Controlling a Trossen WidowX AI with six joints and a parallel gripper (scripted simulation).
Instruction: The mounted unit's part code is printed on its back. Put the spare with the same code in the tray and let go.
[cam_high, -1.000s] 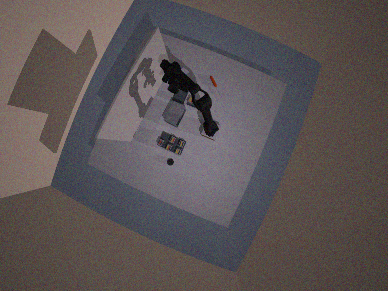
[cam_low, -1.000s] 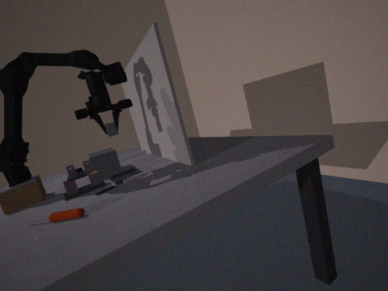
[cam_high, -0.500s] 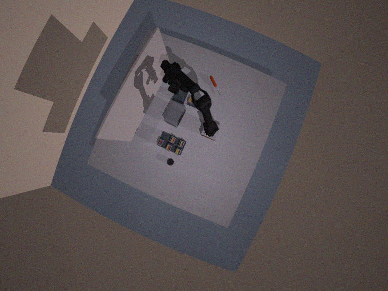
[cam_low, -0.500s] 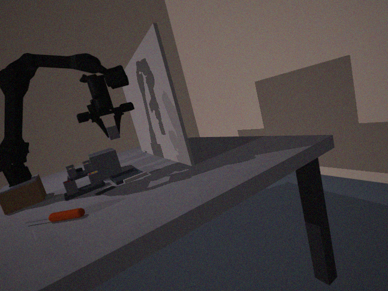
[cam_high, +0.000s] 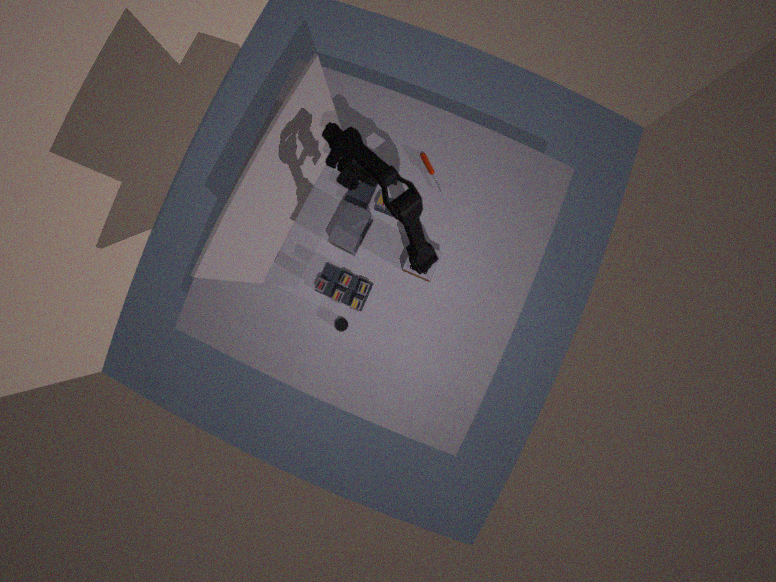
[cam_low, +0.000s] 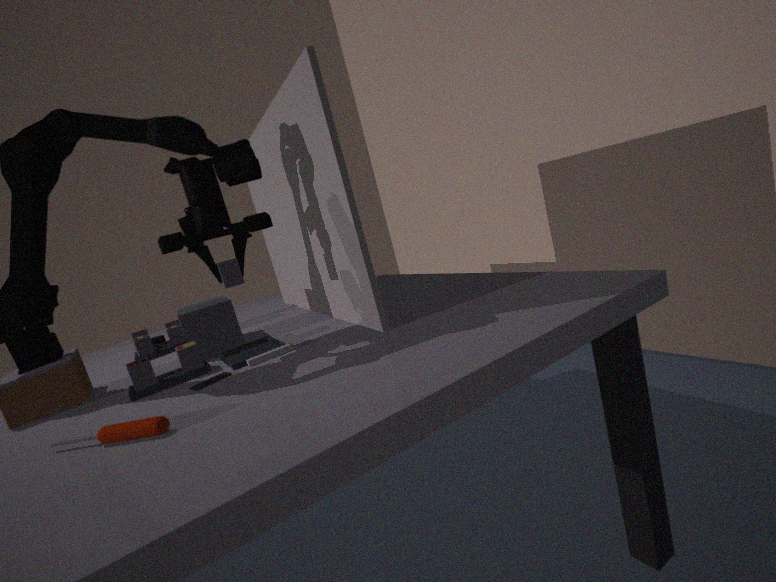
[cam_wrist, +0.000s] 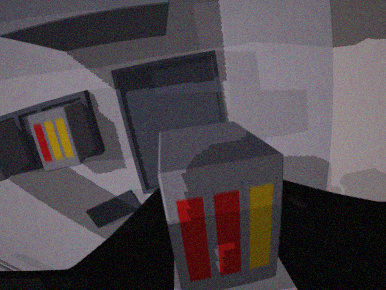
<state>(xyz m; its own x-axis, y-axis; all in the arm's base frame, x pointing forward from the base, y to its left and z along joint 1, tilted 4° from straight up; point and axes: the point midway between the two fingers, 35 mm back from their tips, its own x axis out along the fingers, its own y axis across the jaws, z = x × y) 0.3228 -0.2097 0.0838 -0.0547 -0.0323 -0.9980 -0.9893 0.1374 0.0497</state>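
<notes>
Right now the dark tray is 140 mm below my gripper tip. Round my gripper tip: grey mounted unit 180 mm to the left, 90 mm below, 30 mm behind; then dark bar 140 mm below, 100 mm behind, 70 mm to the right; then grey spare 20 mm above.
</notes>
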